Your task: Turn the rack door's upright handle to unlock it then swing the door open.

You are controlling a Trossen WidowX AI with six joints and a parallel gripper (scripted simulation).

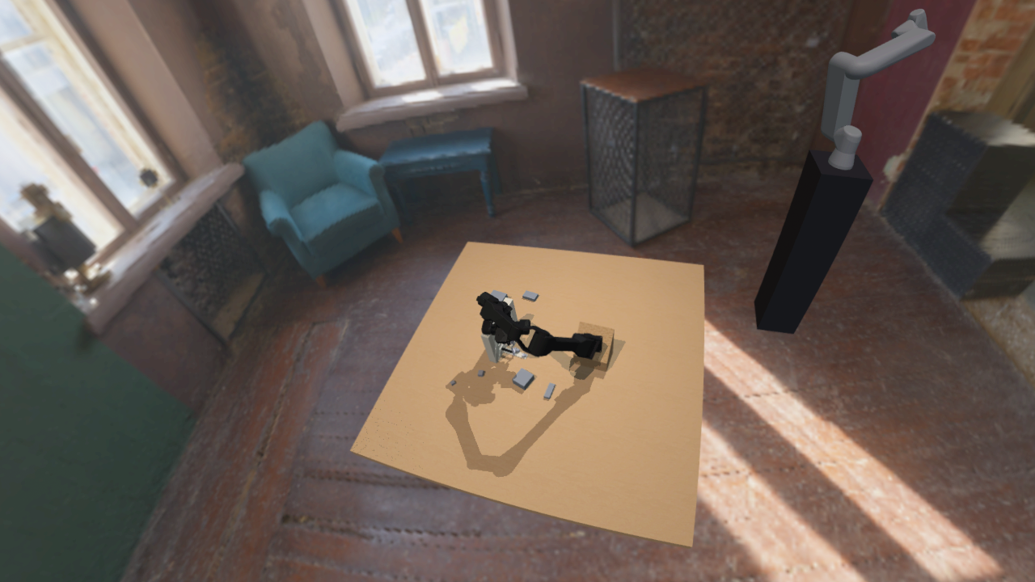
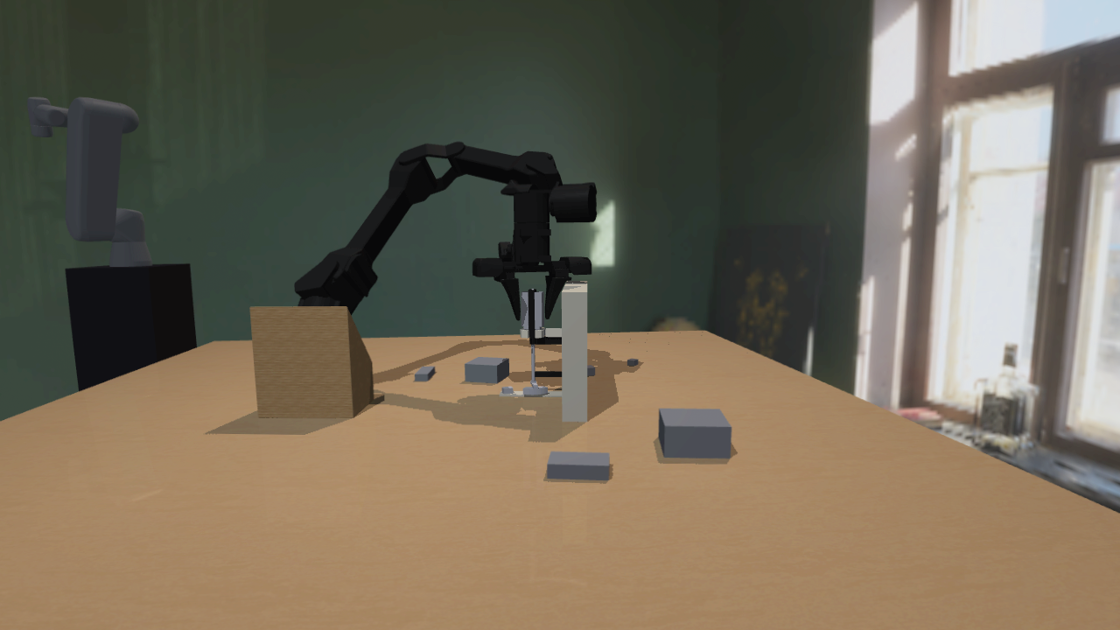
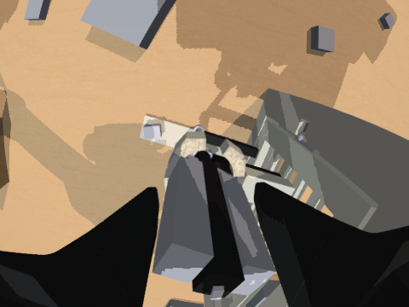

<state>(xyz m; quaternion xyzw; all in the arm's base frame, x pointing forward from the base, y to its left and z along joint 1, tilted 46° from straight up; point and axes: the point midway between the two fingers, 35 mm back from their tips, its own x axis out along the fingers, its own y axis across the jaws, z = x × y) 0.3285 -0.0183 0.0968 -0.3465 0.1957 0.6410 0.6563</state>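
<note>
Right now my gripper tip is 10 mm to the left of the upright handle and 20 mm above it.
</note>
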